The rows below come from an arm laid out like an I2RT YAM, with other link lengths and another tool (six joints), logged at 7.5 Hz.
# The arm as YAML. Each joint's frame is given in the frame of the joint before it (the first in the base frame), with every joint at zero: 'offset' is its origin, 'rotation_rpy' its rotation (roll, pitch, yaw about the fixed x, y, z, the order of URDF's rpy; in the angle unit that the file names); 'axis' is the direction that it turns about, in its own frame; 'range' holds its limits. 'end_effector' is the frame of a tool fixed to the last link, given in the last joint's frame.
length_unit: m
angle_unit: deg
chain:
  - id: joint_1
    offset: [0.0, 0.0, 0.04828]
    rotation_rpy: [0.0, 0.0, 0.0]
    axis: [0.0, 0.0, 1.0]
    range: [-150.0, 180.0]
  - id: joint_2
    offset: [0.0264, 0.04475, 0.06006]
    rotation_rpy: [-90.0, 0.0, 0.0]
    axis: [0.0, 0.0, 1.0]
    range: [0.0, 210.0]
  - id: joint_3
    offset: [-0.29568, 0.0, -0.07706]
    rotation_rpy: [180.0, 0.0, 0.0]
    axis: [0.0, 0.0, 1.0]
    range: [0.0, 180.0]
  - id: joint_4
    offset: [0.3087, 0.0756, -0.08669]
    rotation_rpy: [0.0, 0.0, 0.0]
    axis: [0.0, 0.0, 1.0]
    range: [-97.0, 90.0]
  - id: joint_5
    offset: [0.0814, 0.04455, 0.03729]
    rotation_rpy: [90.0, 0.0, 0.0]
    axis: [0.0, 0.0, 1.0]
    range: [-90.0, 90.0]
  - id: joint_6
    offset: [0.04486, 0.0, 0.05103]
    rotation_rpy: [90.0, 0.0, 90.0]
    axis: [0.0, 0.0, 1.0]
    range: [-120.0, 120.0]
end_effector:
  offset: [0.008, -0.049, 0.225]
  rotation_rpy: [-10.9, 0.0, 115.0]
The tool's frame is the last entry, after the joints.
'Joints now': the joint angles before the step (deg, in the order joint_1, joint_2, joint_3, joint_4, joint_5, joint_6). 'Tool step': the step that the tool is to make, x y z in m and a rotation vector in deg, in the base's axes. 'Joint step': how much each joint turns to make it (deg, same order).
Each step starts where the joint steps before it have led.
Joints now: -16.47 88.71 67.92 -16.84 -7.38 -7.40
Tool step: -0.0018 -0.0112 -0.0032 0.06 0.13 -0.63
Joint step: -1.25 0.31 -0.13 0.25 -0.50 -0.36
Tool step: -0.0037 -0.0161 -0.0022 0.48 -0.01 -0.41
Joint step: -2.26 0.30 0.00 0.03 -1.74 -0.79
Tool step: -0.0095 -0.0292 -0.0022 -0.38 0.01 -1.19
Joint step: -3.59 0.03 -0.38 0.21 -1.66 -1.79
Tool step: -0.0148 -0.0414 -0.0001 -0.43 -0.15 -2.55
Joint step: -4.68 0.05 -0.15 0.19 -1.47 -1.60
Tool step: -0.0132 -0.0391 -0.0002 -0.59 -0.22 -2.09
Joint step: -4.44 0.75 0.42 0.40 -1.60 -1.82
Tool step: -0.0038 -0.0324 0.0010 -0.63 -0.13 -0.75
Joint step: -3.50 2.38 2.39 -0.11 -1.88 -2.13
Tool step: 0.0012 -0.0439 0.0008 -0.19 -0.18 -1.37
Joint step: -3.80 4.71 5.09 -0.60 -1.88 -1.61
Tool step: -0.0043 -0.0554 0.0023 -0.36 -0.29 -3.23
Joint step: -3.94 5.04 5.89 -0.56 -0.51 -0.52
